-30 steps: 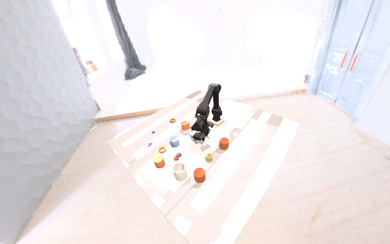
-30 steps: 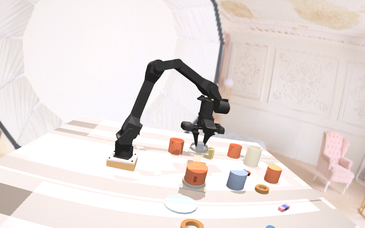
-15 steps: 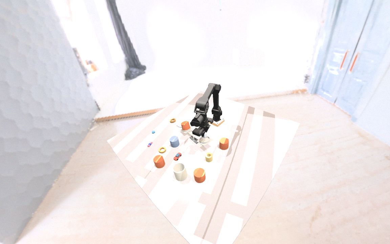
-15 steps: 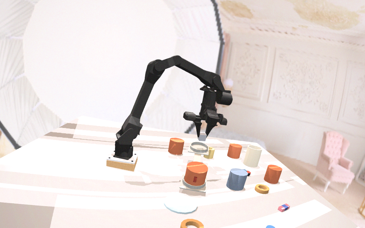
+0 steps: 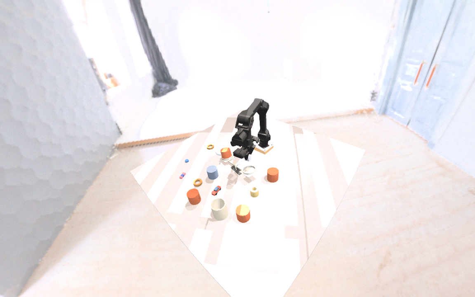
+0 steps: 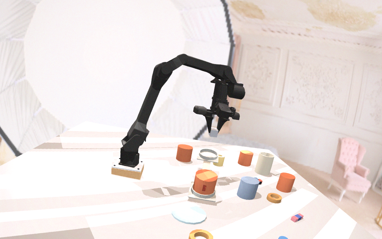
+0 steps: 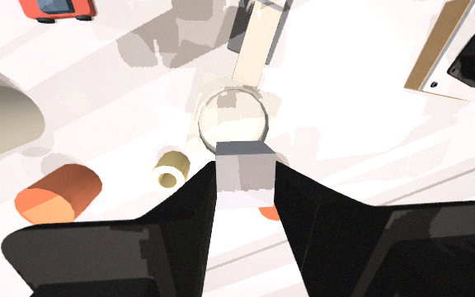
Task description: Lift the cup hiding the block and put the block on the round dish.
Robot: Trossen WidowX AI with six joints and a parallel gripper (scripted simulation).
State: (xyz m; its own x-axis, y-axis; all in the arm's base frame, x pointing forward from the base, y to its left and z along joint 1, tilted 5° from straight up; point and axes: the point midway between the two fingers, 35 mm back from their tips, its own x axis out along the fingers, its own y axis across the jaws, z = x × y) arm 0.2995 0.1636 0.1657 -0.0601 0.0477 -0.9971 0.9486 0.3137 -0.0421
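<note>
The pale round dish lies 3 cm behind my gripper tip, 37 cm to the right of it and 17 cm below it. The rest, counted from my gripper tip: blue cylinder (18 cm ahead, 17 cm to the right, 13 cm below); then balance (12 cm to the right, 13 cm below); then grey block (right at my gripper tip).
</note>
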